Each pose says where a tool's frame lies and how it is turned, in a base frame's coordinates. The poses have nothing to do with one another.
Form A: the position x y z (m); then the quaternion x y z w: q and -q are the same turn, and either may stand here.
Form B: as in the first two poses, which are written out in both.
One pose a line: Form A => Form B
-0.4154, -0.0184, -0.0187, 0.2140, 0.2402, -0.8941, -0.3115 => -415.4, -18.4, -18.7, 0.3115, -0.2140, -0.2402, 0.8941
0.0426, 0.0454, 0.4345, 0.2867, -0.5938, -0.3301, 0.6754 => 42.6, 45.4, 434.5, 0.6754, 0.2867, -0.5938, -0.3301
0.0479, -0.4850, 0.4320, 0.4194, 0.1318, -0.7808, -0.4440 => 47.9, -485.0, 432.0, 0.4440, -0.4194, -0.1318, 0.7808
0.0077, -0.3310, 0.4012, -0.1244, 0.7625, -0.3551, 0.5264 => 7.7, -331.0, 401.2, 0.5264, -0.1244, 0.7625, -0.3551
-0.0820, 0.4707, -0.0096, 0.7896, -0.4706, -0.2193, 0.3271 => -82.0, 470.7, -9.6, 0.3271, 0.7896, -0.4706, -0.2193
